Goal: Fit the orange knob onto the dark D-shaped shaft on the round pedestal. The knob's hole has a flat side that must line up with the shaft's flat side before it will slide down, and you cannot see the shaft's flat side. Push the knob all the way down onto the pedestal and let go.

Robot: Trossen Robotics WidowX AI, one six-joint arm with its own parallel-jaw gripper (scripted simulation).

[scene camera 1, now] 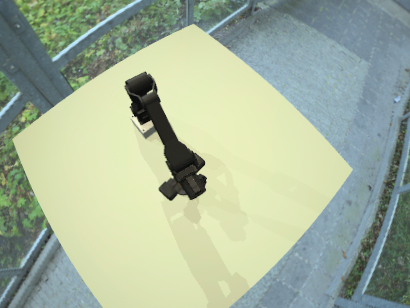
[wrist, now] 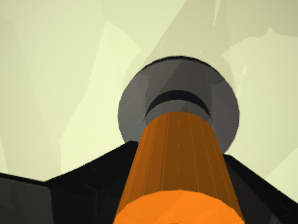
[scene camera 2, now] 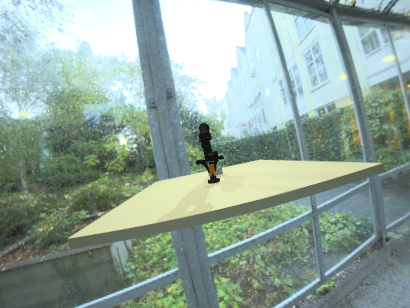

Labels:
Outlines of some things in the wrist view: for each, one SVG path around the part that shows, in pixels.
The gripper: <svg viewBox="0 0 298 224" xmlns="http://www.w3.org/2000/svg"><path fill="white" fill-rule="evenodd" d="M222 154L245 224L298 224L297 202L277 190L275 186L270 185L263 177L258 176L231 155ZM138 142L128 141L99 158L95 158L68 173L60 174L45 182L0 172L0 224L113 224L138 148Z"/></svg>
An orange knob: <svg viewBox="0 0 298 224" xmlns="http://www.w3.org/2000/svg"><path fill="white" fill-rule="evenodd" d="M152 120L144 129L113 224L245 224L240 205L233 190L232 181L225 166L224 157L209 123L200 116L181 111L168 112Z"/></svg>

